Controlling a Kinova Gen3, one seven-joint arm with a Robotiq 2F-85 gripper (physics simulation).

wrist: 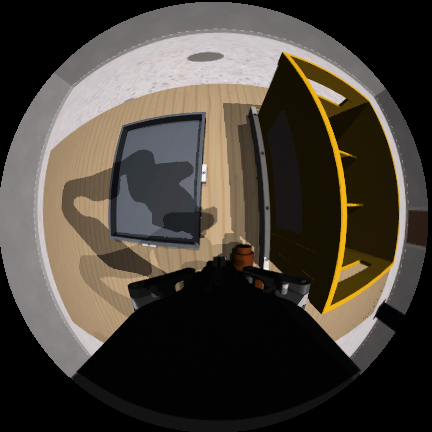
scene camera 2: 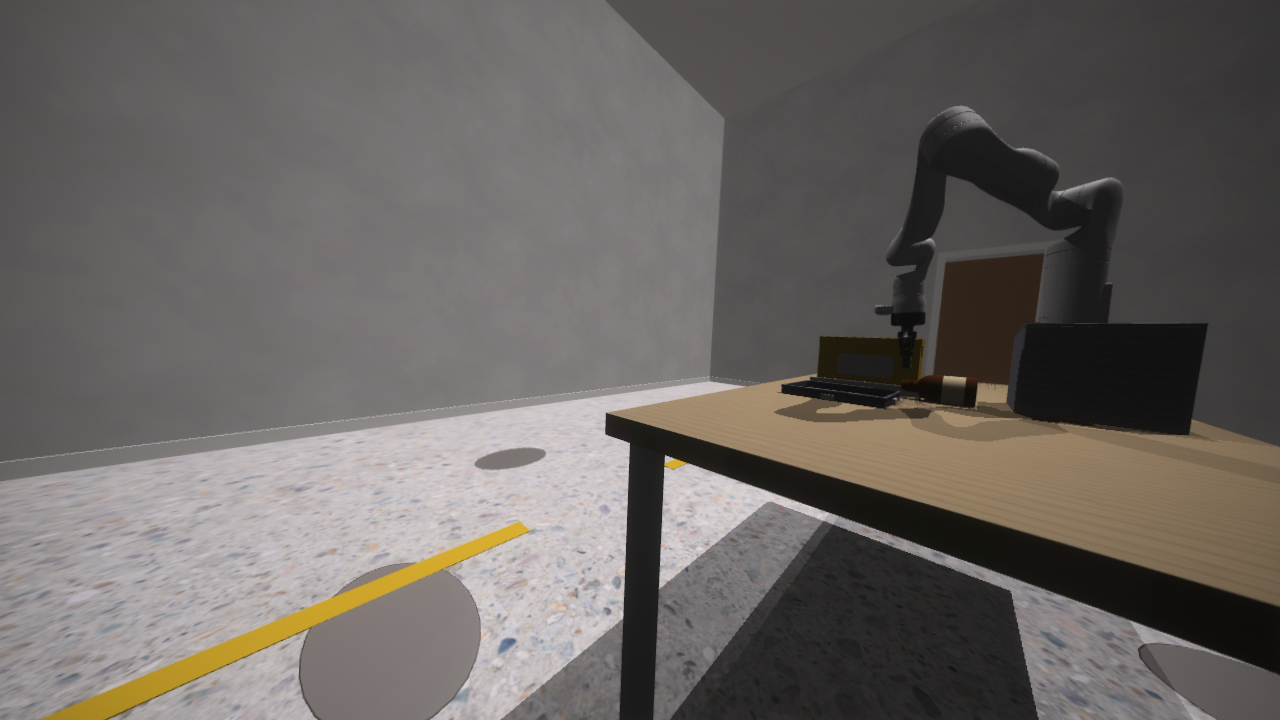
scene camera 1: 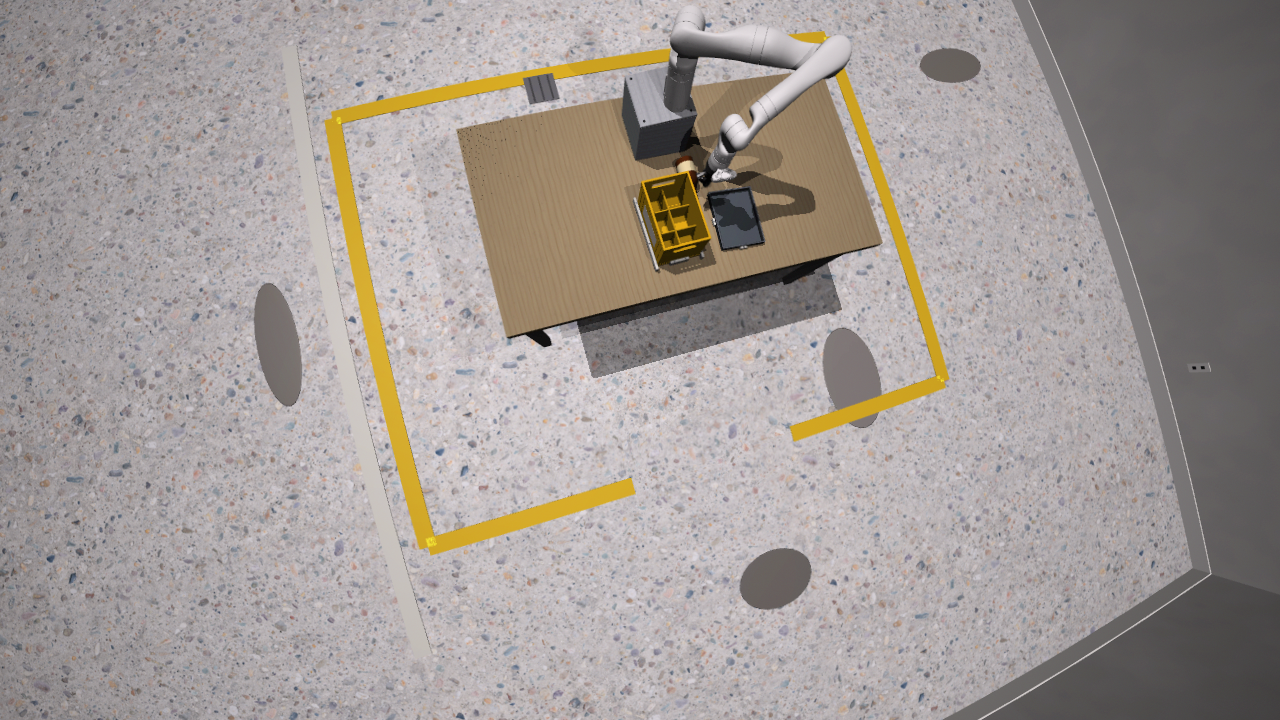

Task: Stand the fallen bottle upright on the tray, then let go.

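Seen in the pictures: gripper, between the fingertips: (wrist: 218,263) (scene camera 2: 906,369) (scene camera 1: 704,184); arm's base, origin of its link: (scene camera 2: 1068,326) (scene camera 1: 676,101).
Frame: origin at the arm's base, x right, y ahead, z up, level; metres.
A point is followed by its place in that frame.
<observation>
The brown bottle (scene camera 1: 686,165) @(x 0.013, y 0.178, z -0.141 m) (scene camera 2: 954,389) @(x -0.031, y 0.188, z -0.170 m) with a cream label lies on its side on the table, its neck toward the tray side. In the wrist view its orange-brown neck (wrist: 243,257) @(x 0.024, y 0.278, z -0.160 m) shows just right of the fingertips, and the rest is mostly hidden by the gripper. The dark tray (scene camera 1: 748,234) @(x -0.126, y 0.528, z -0.209 m) (scene camera 2: 837,393) @(x -0.205, y 0.446, z -0.192 m) (wrist: 167,134) @(x -0.065, y 0.524, z -0.208 m) lies flat beside the yellow crate, with shadows across it. My gripper (scene camera 1: 703,181) @(x -0.011, y 0.289, z -0.128 m) (scene camera 2: 906,364) @(x -0.011, y 0.289, z -0.128 m) (wrist: 218,263) @(x -0.011, y 0.289, z -0.128 m) points down, shut and empty, a little above the bottle's neck end, near the tray's corner.
A tall yellow crate (scene camera 1: 651,223) @(x 0.279, y 0.364, z -0.081 m) (scene camera 2: 827,360) @(x 0.112, y 0.491, z -0.122 m) (wrist: 343,215) @(x 0.087, y 0.331, z -0.038 m) with compartments stands close beside the bottle and tray. A thin rail (wrist: 266,220) @(x 0.075, y 0.320, z -0.183 m) runs along its tray side. The grey robot base block (scene camera 1: 660,134) @(x 0.081, y 0.055, z -0.074 m) (scene camera 2: 1105,376) @(x -0.072, y -0.036, z -0.110 m) stands behind the bottle.
</observation>
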